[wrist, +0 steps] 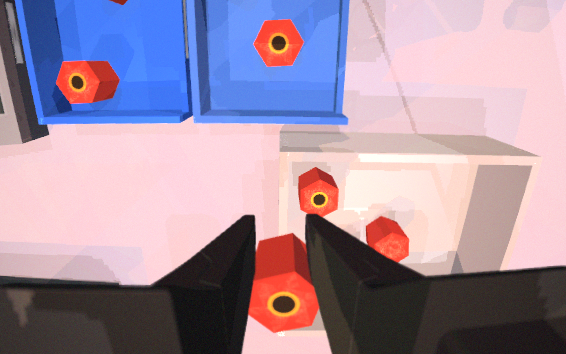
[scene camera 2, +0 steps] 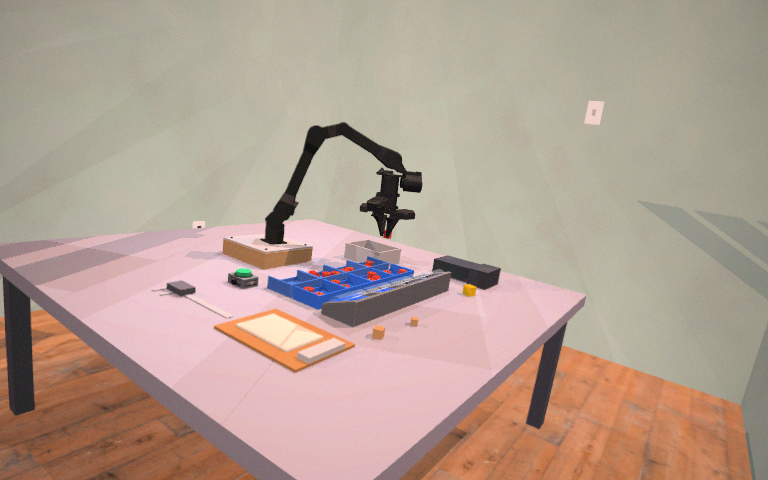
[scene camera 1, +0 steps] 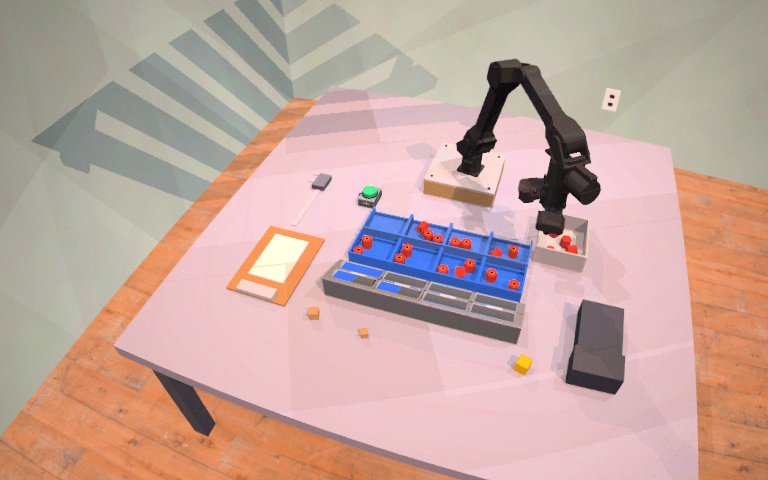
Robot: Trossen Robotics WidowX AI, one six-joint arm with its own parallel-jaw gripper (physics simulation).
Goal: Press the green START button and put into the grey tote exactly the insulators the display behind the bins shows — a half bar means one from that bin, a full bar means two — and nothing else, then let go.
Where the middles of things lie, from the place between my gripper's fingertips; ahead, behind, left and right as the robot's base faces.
Now: hand 80 mm past the grey tote (scene camera 1: 577,228), 80 mm above it and 40 mm to the right of it. Round my hand: black box (scene camera 1: 596,362) 200 mm to the left, 200 mm ahead, 80 mm below.
